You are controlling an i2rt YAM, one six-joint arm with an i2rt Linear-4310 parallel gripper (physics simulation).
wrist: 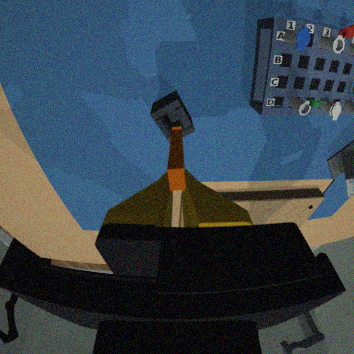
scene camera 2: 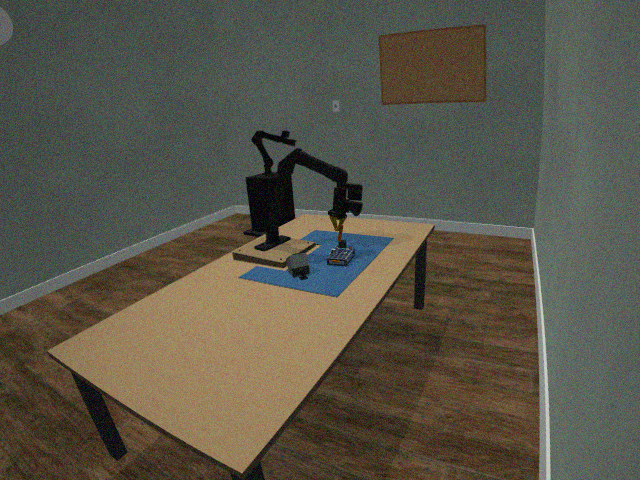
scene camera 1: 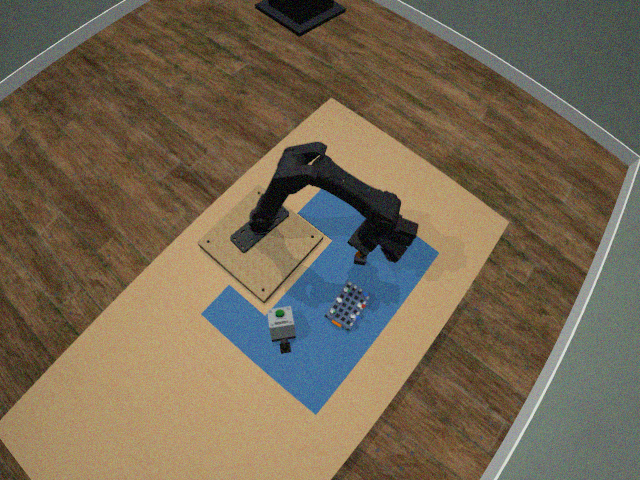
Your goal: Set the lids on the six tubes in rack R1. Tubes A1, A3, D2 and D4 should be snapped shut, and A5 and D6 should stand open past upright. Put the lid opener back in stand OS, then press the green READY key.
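Frame: origin at the arm's base, x right, y ahead, z up, level; millimetres.
Where they show: gripper, fingertip midpoint: (wrist: 176, 175) (scene camera 2: 337, 231) (scene camera 1: 357, 247); arm's base at its link origin: (scene camera 2: 273, 243) (scene camera 1: 260, 226).
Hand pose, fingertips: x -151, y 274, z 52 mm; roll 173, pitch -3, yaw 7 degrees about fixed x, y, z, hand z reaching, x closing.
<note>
Things, the pixels of their top centre, and the offset from my fingertips. "spot": a spot on its surface instead. Level surfaces: height alone.
- orange lid opener at its top centre: (wrist: 180, 189) (scene camera 2: 340, 224) dz +32, dx -2, dy +18 mm
- Rack R1 at its top centre: (scene camera 1: 351, 303) (scene camera 2: 341, 246) dz -14, dx +136, dy +103 mm
- blue lid at its top centre: (wrist: 303, 37) dz -31, dx +79, dy +115 mm
- red lid at a spot on its surface: (wrist: 346, 32) spot: dz -22, dx +110, dy +132 mm
- green lid at its top centre: (wrist: 317, 105) dz -19, dx +110, dy +70 mm
- white lid at its top centre: (wrist: 336, 110) dz -28, dx +148, dy +71 mm
- grey key box at a spot on its surface: (scene camera 1: 283, 331) (scene camera 2: 299, 259) spot: dz -16, dx +331, dy +25 mm
- blue mat at its surface level: dz -79 mm
- small black block at a spot on its surface: (scene camera 1: 285, 347) spot: dz -53, dx +355, dy +58 mm
My gripper (scene camera 2: 338, 223) (wrist: 176, 175) is shut on the orange lid opener (scene camera 2: 340, 236) (wrist: 176, 150), which points down. The opener's lower end is over or at the small black stand (scene camera 1: 359, 261) (scene camera 2: 342, 243) (wrist: 172, 115); whether it is inside is unclear. Rack R1 (scene camera 1: 346, 326) (scene camera 2: 347, 260) (wrist: 260, 70) stands beside the stand. In the wrist view, row A shows a blue lid (wrist: 303, 38) and a red lid (wrist: 346, 32) by a white ring; row D shows a green lid (wrist: 316, 103) by a ring and a white lid (wrist: 335, 110). Snap states are unclear. The green READY key (scene camera 1: 279, 313) tops a grey box.
The grey key box (scene camera 1: 283, 331) (scene camera 2: 297, 264) stands on the blue mat (scene camera 1: 315, 382) (scene camera 2: 330, 286), with a small black block (scene camera 1: 285, 347) beside it. The arm's wooden base board (scene camera 1: 232, 263) (scene camera 2: 253, 256) lies beside the mat. Part of rack R1 is cut off in the wrist view.
</note>
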